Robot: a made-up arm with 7 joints. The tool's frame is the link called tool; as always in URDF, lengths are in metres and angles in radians. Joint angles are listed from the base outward. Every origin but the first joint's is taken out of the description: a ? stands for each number. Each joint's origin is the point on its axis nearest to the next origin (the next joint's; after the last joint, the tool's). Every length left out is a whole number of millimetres.
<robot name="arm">
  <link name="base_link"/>
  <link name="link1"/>
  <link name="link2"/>
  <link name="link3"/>
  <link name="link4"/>
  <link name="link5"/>
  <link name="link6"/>
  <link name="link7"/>
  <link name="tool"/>
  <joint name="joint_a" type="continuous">
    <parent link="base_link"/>
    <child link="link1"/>
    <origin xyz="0.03 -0.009 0.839" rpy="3.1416 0 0"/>
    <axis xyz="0 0 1"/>
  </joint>
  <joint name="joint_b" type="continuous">
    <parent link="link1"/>
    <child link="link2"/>
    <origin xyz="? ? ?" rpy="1.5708 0 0"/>
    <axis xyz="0 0 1"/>
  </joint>
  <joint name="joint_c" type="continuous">
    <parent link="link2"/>
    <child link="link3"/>
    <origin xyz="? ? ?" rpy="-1.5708 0 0"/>
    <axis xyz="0 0 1"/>
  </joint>
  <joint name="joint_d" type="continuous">
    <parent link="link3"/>
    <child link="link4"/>
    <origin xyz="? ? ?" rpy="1.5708 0 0"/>
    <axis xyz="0 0 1"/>
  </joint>
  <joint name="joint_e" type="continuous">
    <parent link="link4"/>
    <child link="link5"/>
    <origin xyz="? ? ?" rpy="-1.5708 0 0"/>
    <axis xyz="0 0 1"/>
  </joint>
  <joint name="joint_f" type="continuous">
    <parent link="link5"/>
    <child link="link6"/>
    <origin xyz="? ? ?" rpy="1.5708 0 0"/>
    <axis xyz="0 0 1"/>
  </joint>
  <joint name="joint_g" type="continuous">
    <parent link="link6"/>
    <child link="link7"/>
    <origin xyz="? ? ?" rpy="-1.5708 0 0"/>
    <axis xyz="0 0 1"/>
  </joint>
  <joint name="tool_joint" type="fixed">
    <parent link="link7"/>
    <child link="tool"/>
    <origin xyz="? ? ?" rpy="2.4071 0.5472 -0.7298"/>
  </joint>
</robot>
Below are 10 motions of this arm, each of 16 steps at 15 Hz.
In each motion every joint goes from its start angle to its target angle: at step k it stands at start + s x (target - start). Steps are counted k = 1, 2, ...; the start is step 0. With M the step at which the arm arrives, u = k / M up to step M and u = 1 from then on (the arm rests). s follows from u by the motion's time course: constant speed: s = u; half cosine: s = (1 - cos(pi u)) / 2; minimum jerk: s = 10 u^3 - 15 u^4 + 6 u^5.
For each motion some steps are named. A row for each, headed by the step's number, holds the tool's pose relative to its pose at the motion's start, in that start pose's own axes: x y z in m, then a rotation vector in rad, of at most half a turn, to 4 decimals.
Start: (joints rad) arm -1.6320 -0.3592 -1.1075 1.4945 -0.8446 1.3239 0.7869
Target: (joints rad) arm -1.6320 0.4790 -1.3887 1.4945 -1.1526 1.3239 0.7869
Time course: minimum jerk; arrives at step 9
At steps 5, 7, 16:
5: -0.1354 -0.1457 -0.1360 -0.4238 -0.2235 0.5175
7: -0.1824 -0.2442 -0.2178 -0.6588 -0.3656 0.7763
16: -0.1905 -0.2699 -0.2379 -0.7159 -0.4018 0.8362

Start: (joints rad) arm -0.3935 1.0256 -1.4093 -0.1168 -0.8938 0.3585 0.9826
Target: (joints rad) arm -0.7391 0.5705 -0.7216 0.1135 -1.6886 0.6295 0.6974
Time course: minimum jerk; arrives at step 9
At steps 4, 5, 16:
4: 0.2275 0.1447 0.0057 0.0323 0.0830 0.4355
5: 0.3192 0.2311 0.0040 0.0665 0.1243 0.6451
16: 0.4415 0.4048 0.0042 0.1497 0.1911 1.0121

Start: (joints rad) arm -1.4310 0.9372 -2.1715 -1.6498 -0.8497 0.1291 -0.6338
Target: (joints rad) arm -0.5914 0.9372 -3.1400 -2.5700 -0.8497 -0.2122 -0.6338
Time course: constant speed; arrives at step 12
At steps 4, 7, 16:
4: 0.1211 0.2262 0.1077 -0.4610 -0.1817 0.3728
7: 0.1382 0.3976 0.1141 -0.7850 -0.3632 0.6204
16: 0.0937 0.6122 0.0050 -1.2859 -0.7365 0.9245

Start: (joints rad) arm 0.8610 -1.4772 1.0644 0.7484 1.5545 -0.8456 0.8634
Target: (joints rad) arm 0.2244 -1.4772 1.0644 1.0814 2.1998 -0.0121 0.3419
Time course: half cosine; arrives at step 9
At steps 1, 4, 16:
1: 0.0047 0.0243 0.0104 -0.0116 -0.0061 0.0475
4: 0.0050 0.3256 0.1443 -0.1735 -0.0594 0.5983
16: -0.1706 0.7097 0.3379 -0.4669 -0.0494 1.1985

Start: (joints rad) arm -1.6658 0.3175 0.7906 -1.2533 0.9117 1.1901 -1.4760
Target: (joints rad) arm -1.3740 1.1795 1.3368 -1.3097 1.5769 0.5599 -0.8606
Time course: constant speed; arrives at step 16
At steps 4, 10, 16:
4: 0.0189 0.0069 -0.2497 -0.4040 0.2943 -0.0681
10: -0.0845 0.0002 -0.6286 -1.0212 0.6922 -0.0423
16: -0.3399 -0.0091 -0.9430 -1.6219 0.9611 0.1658

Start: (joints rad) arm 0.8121 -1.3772 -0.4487 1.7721 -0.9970 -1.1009 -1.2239
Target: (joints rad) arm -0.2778 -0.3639 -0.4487 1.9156 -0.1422 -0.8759 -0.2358
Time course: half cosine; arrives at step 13
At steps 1, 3, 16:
1: -0.0037 -0.0064 0.0089 0.0014 0.0026 -0.0211
3: -0.0395 -0.0561 0.0670 0.0293 0.0305 -0.1779
16: -0.3393 -0.2320 -0.1278 0.8378 0.7880 -0.4575

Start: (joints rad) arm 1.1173 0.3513 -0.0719 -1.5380 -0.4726 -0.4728 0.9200
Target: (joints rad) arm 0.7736 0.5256 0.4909 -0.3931 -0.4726 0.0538 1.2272
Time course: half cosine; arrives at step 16
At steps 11, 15, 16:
11: -0.0441 0.4624 -0.4794 -0.2859 1.1269 0.8766
15: -0.1691 0.5720 -0.5792 -0.4135 1.3768 1.1523
16: -0.1755 0.5763 -0.5831 -0.4197 1.3875 1.1650

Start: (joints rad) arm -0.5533 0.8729 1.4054 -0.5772 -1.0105 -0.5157 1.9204
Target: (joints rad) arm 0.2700 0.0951 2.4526 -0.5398 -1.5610 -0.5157 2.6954
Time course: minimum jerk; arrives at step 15
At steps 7, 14, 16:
7: 0.2001 -0.0727 -0.3141 -0.6812 0.3995 -0.5219
14: 0.2597 -0.4138 -0.6510 -1.6206 0.8693 -1.2282
16: 0.2594 -0.4160 -0.6519 -1.6252 0.8714 -1.2318

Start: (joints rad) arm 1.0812 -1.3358 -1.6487 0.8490 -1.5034 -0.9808 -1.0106
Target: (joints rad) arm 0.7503 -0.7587 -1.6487 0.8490 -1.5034 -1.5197 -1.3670
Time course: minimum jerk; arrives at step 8
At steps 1, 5, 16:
1: 0.0072 0.0047 0.0063 -0.0047 -0.0138 0.0142
5: 0.2084 0.2244 0.3147 -0.2276 -0.6255 0.5906
16: 0.2263 0.3001 0.4413 -0.3370 -0.8596 0.7775

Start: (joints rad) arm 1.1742 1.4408 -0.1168 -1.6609 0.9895 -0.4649 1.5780
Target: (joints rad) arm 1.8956 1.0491 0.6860 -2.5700 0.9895 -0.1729 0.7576
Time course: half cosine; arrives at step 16
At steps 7, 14, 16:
7: 0.0677 -0.2504 -0.0989 0.3918 -0.1761 -0.3411
14: -0.0888 -0.3880 -0.3457 0.7539 -0.9238 -0.7026
16: -0.0983 -0.3863 -0.3667 0.7639 -0.9931 -0.7159

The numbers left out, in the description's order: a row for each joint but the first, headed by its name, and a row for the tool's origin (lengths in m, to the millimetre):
joint_b: 0.002 0.039 0
joint_c: 0.024 -0.639 0
joint_d: 0.024 -0.015 0
joint_e: 0.003 -0.478 0
joint_f: 0.026 -0.039 0
joint_g: 0.007 -0.098 0
tool: -0.028 -0.026 0

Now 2 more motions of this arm.
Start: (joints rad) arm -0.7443 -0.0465 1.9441 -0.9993 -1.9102 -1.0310 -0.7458
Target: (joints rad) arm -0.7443 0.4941 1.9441 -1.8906 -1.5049 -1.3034 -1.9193
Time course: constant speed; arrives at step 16
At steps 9, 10, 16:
9: 0.0782 0.1866 -0.3267 0.7281 -0.4929 0.8358
10: 0.0884 0.2160 -0.3511 0.8054 -0.5599 0.9315
16: 0.1449 0.4109 -0.4384 1.2244 -0.9923 1.5368

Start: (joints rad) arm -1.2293 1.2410 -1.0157 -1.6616 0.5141 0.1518 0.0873
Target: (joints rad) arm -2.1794 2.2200 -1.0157 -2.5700 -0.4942 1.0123 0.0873
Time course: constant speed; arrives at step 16
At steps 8, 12, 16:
8: -0.2162 0.1495 -0.3295 0.3498 0.3577 0.5136
12: -0.3830 0.2388 -0.3903 0.4273 0.5475 0.8622
16: -0.5695 0.3037 -0.3856 0.4353 0.7416 1.2794

